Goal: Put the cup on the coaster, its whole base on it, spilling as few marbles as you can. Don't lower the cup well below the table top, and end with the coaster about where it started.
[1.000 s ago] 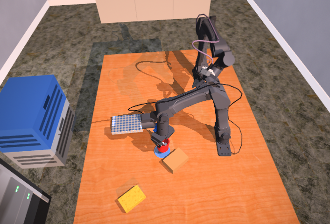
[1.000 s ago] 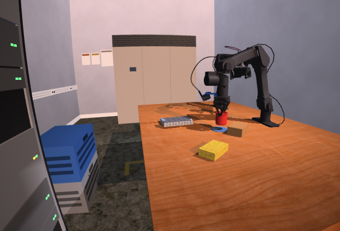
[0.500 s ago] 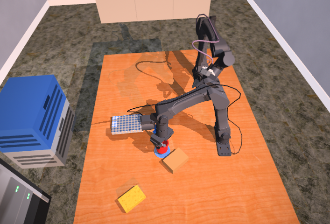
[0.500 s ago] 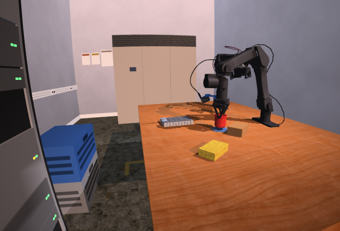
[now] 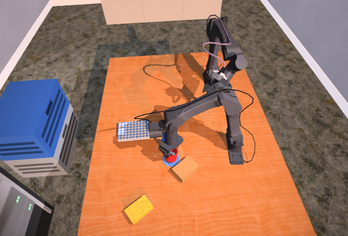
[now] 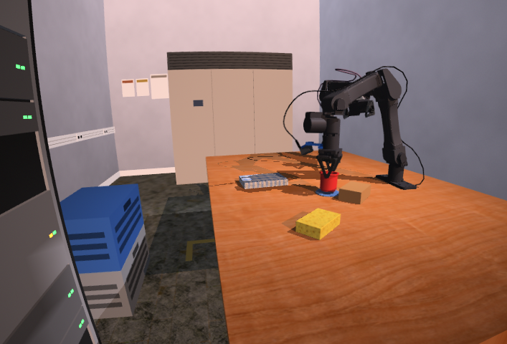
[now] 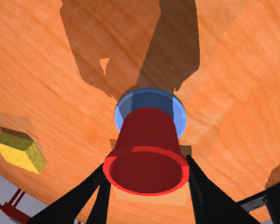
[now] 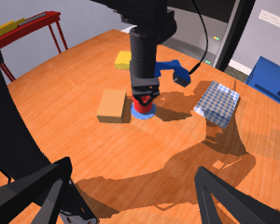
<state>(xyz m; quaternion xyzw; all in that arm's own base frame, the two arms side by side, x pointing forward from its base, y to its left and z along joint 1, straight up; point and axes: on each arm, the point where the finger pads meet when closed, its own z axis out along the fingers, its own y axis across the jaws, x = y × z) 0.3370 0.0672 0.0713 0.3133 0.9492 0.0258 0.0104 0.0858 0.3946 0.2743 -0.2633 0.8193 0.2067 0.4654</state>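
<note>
My left gripper is now 3 cm above the red cup. The rest, counted from my left hand: tan block: 8 cm to the left, 6 cm behind, 5 cm below; round blue coaster: 7 cm below.
</note>
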